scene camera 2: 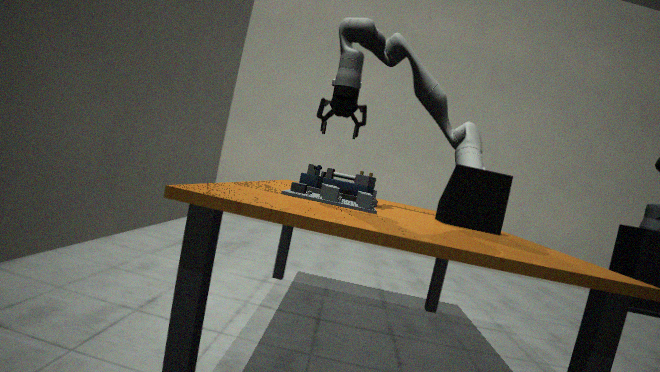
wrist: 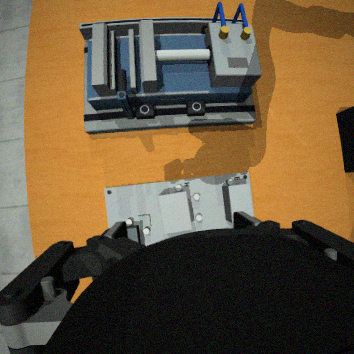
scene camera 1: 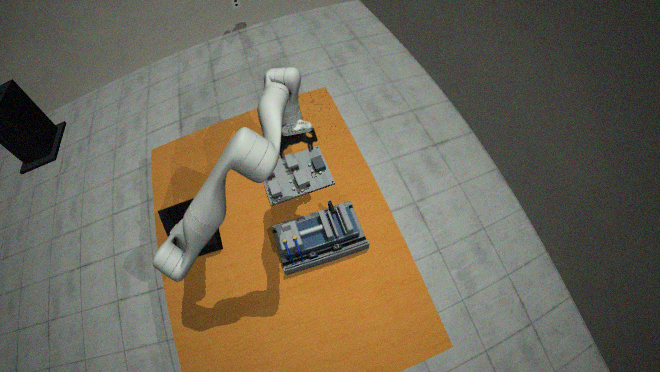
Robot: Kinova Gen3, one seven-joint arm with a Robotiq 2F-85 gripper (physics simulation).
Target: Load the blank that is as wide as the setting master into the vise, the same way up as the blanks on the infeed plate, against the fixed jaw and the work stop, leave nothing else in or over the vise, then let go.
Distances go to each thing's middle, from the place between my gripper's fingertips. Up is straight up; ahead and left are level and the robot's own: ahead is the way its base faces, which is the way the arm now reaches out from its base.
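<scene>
The grey infeed plate (scene camera 1: 323, 180) is now 180 mm below my hand, and it is also 50 mm to the left of my hand and 20 mm behind it.
</scene>
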